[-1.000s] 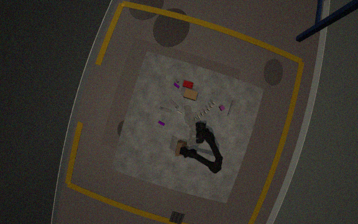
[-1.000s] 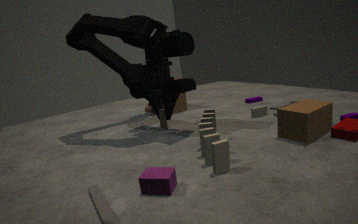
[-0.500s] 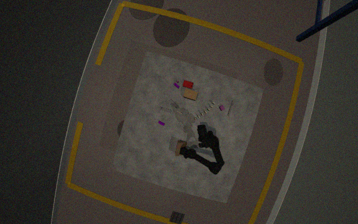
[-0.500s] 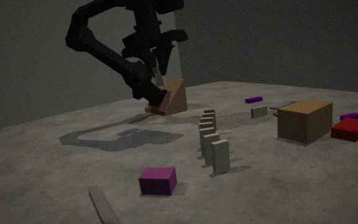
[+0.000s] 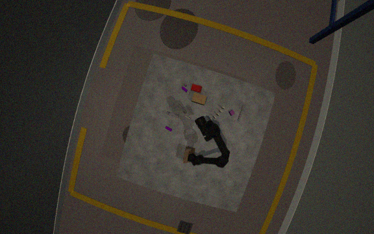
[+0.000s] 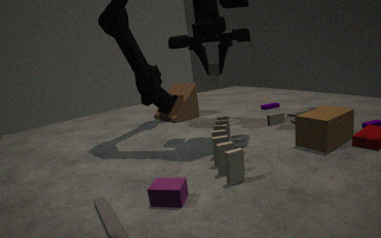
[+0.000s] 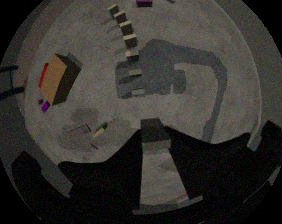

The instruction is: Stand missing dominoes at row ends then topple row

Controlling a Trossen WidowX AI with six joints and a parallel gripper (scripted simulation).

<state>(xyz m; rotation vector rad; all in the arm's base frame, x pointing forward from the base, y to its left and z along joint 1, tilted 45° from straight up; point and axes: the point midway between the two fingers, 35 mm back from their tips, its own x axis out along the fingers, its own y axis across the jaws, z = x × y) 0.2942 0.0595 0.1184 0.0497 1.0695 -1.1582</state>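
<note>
Now: the small purple bar 80 mm behind my gripper tip, 300 mm to the left of it and 130 mm below it. Round my gripper tip: red block 350 mm ahead, 110 mm to the left, 130 mm below; magenta cube 190 mm ahead, 270 mm to the right, 130 mm below; tan box 250 mm ahead, 70 mm to the left, 110 mm below.
</note>
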